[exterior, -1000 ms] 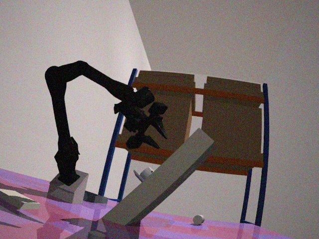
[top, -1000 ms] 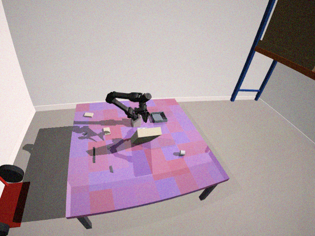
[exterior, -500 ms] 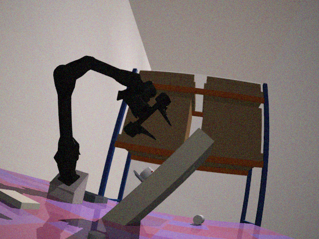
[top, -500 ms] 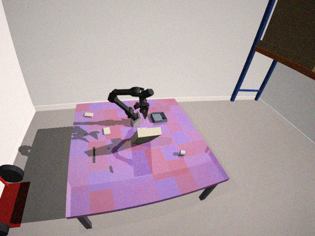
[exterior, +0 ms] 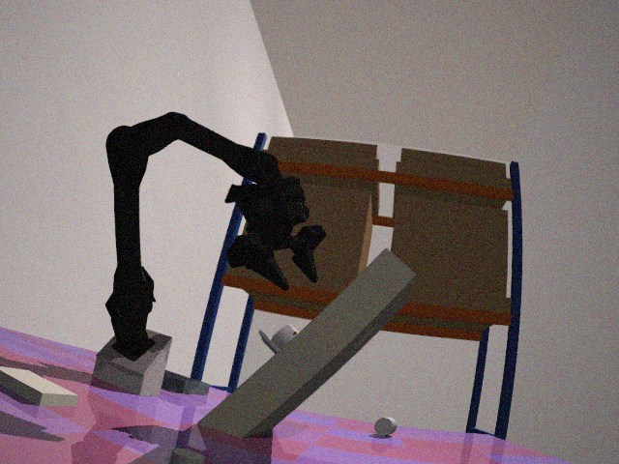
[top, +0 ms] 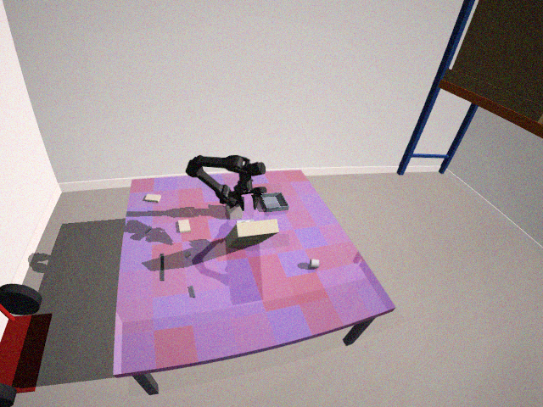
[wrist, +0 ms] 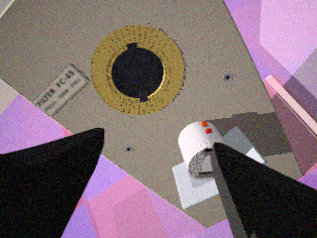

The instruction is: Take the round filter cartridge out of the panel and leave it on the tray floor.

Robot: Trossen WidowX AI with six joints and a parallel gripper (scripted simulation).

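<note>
Now: the white round filter cartridge 1 cm to the right of my gripper tip and 10 cm below it. Also, from my gripper tip: sloped service panel 4 cm ahead, 12 cm below; then grey tray 37 cm behind, 25 cm to the left, 25 cm below.
</note>
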